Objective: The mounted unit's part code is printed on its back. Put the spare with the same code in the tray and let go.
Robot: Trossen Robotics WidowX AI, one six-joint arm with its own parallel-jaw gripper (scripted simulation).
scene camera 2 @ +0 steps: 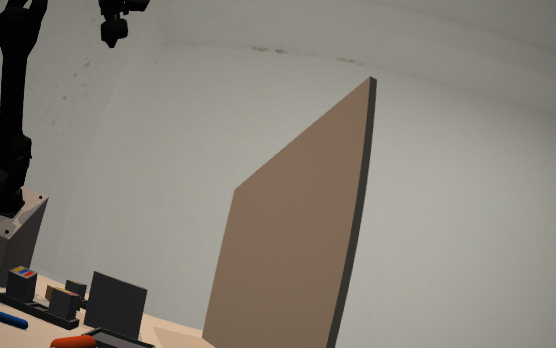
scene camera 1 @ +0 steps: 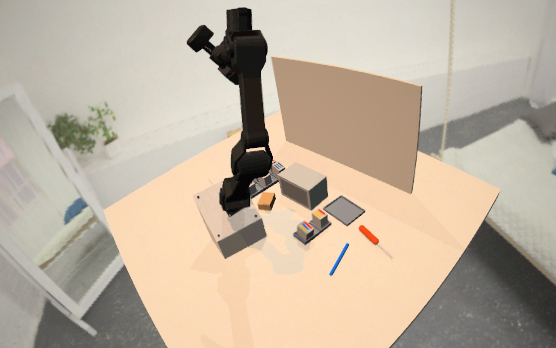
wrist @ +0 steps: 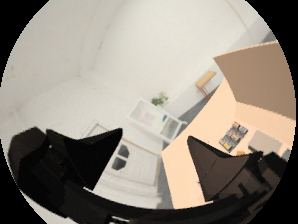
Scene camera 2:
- spare: 63,303
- mounted unit: 116,305
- tall brown panel: 287,255
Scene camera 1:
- my gripper: 207,58
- flat grey tray: 341,208
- mounted unit: 305,186
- tall brown panel: 369,122
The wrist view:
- my gripper: 155,135
